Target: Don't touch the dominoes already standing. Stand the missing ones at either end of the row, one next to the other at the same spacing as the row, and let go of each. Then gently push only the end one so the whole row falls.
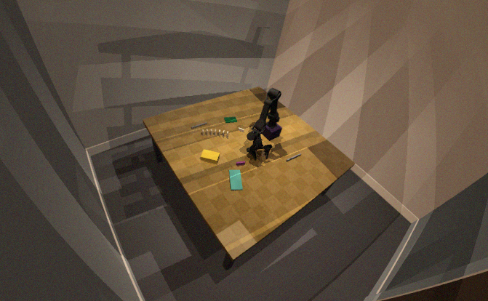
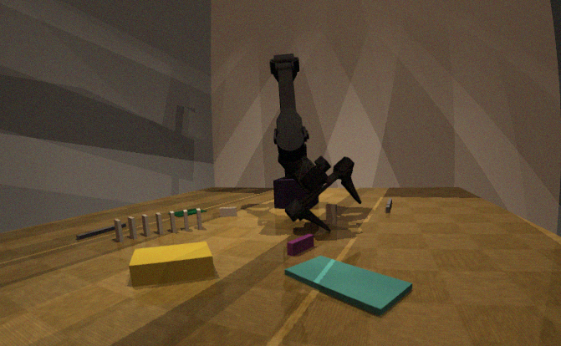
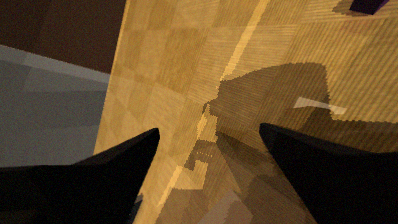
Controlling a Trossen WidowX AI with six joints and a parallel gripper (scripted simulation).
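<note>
Now: the green flat piece 140 mm behind my gripper tip, 500 mm to the right of it and 30 mm below it. Round my gripper tip: purple block: 130 mm ahead, 80 mm to the right, 20 mm below; flat teal slab: 250 mm ahead, 10 mm to the left, 30 mm below; yellow block: 270 mm ahead, 250 mm to the right, 10 mm below.
</note>
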